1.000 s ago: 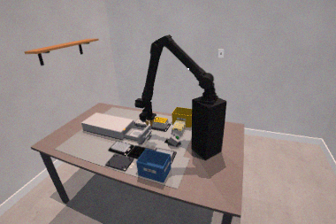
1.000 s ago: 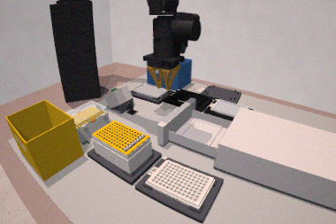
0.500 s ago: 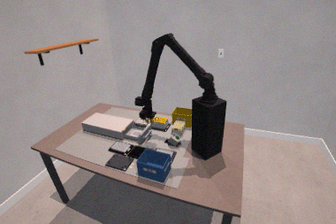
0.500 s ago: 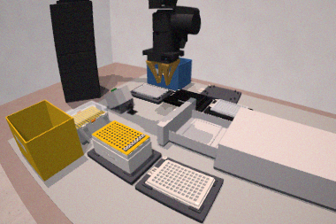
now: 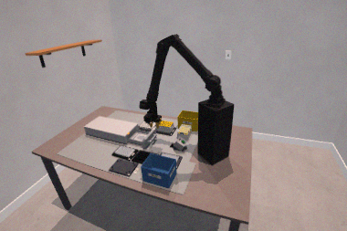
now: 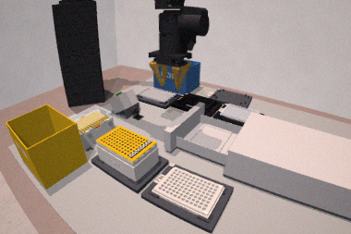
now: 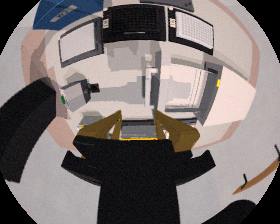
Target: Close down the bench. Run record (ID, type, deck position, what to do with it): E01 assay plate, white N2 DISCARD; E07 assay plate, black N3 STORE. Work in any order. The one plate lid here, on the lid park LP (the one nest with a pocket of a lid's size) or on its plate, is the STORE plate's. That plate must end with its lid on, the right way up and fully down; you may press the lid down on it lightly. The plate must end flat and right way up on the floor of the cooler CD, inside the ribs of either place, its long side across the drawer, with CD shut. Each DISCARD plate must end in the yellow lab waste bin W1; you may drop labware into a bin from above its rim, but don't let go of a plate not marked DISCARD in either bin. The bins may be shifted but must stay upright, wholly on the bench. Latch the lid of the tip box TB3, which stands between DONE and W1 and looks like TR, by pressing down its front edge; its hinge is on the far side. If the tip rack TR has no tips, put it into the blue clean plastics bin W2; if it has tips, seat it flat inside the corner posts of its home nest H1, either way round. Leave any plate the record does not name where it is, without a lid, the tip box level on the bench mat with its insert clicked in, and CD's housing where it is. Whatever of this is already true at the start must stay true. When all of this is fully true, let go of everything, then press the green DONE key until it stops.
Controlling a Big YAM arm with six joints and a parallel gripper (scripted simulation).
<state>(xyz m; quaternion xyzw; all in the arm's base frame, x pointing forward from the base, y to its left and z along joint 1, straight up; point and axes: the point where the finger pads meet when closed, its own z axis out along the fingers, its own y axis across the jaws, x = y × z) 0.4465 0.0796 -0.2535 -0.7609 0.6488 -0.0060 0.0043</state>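
My hand is 20 cm past the plate lid, 13 cm to the right of it and 13 cm above it. The rest, counted from my hand: DONE key block 20 cm behind, 4 cm to the right, 10 cm below; cooler drawer 16 cm ahead, 3 cm to the left, 12 cm below; tip rack TR 3 cm ahead, 19 cm to the right, 9 cm below.
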